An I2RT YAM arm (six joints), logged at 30 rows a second.
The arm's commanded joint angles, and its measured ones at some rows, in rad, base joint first. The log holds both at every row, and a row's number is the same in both.
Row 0, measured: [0.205, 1.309, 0.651, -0.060, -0.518, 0.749]
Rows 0 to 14, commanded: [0.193, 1.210, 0.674, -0.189, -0.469, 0.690]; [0.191, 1.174, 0.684, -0.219, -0.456, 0.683]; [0.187, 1.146, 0.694, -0.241, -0.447, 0.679]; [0.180, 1.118, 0.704, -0.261, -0.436, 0.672]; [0.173, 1.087, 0.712, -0.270, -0.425, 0.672]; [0.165, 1.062, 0.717, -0.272, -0.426, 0.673]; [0.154, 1.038, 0.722, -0.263, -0.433, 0.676]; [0.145, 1.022, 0.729, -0.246, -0.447, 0.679]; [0.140, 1.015, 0.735, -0.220, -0.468, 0.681]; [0.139, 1.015, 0.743, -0.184, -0.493, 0.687]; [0.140, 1.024, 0.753, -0.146, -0.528, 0.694]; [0.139, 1.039, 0.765, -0.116, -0.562, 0.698]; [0.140, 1.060, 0.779, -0.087, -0.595, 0.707]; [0.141, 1.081, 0.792, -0.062, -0.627, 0.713]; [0.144, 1.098, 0.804, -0.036, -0.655, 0.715]
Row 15, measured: [0.141, 1.055, 0.766, -0.128, -0.550, 0.706]
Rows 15 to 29, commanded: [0.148, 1.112, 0.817, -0.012, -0.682, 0.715]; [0.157, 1.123, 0.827, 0.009, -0.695, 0.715]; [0.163, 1.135, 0.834, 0.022, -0.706, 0.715]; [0.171, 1.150, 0.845, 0.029, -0.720, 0.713]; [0.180, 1.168, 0.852, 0.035, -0.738, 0.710]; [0.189, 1.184, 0.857, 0.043, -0.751, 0.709]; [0.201, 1.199, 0.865, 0.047, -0.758, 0.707]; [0.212, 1.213, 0.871, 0.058, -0.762, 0.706]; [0.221, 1.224, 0.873, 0.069, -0.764, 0.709]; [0.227, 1.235, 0.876, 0.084, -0.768, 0.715]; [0.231, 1.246, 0.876, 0.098, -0.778, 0.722]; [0.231, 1.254, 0.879, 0.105, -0.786, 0.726]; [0.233, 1.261, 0.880, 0.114, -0.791, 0.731]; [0.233, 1.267, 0.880, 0.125, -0.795, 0.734]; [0.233, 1.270, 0.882, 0.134, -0.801, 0.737]
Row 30, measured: [0.229, 1.262, 0.850, 0.067, -0.758, 0.719]
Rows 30 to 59, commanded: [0.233, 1.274, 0.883, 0.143, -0.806, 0.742]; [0.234, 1.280, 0.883, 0.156, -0.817, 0.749]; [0.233, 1.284, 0.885, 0.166, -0.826, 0.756]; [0.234, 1.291, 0.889, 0.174, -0.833, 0.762]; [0.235, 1.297, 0.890, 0.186, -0.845, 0.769]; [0.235, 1.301, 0.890, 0.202, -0.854, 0.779]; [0.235, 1.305, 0.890, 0.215, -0.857, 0.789]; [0.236, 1.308, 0.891, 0.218, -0.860, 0.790]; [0.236, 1.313, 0.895, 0.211, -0.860, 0.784]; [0.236, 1.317, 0.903, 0.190, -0.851, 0.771]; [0.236, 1.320, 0.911, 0.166, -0.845, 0.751]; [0.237, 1.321, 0.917, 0.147, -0.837, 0.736]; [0.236, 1.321, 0.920, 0.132, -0.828, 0.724]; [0.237, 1.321, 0.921, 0.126, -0.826, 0.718]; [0.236, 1.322, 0.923, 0.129, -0.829, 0.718]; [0.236, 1.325, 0.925, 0.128, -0.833, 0.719]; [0.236, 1.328, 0.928, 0.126, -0.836, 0.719]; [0.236, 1.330, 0.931, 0.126, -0.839, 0.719]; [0.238, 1.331, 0.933, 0.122, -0.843, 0.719]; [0.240, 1.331, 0.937, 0.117, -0.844, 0.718]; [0.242, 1.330, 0.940, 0.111, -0.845, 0.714]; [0.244, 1.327, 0.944, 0.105, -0.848, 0.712]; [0.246, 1.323, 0.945, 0.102, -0.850, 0.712]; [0.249, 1.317, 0.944, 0.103, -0.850, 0.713]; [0.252, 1.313, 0.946, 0.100, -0.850, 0.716]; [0.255, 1.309, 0.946, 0.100, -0.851, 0.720]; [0.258, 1.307, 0.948, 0.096, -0.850, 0.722]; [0.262, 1.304, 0.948, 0.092, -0.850, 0.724]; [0.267, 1.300, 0.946, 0.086, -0.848, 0.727]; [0.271, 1.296, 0.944, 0.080, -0.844, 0.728]
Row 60, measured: [0.241, 1.320, 0.915, 0.105, -0.805, 0.729]
